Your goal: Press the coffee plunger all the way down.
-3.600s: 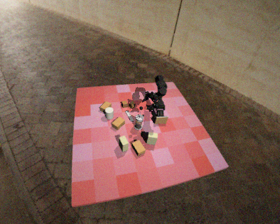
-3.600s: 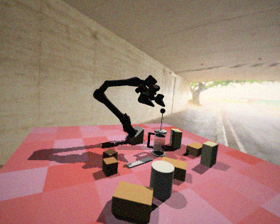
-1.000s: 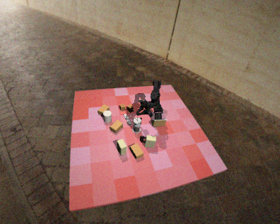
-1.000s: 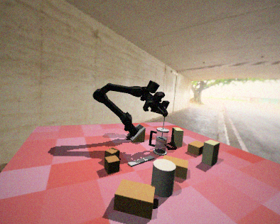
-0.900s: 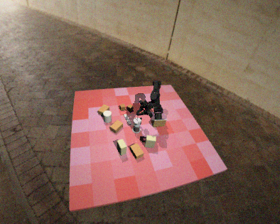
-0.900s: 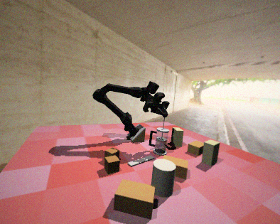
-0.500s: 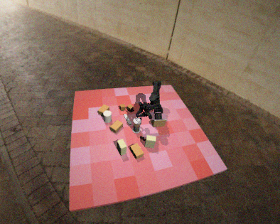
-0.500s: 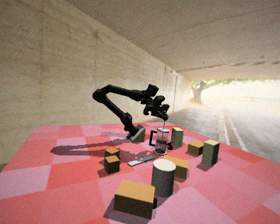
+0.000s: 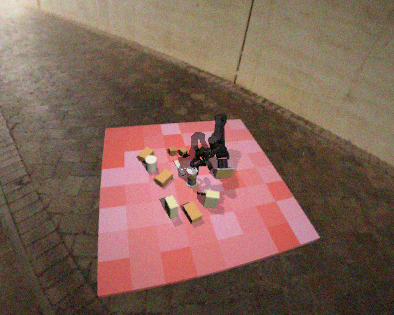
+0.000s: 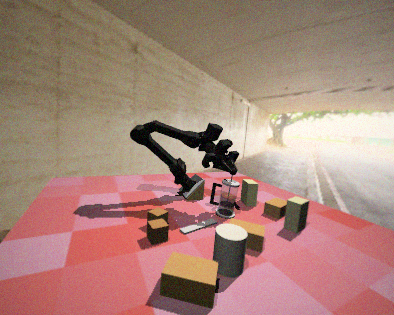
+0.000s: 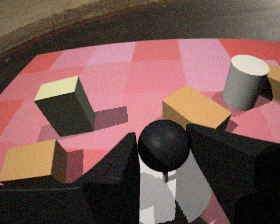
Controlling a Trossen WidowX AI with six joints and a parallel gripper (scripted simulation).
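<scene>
My gripper tip is now 30 mm past the coffee press, 10 mm to the left of it and 90 mm above it. From my gripper tip the other things lie so: flat grey piece 30 mm ahead, 160 mm to the right, 180 mm below.
</scene>
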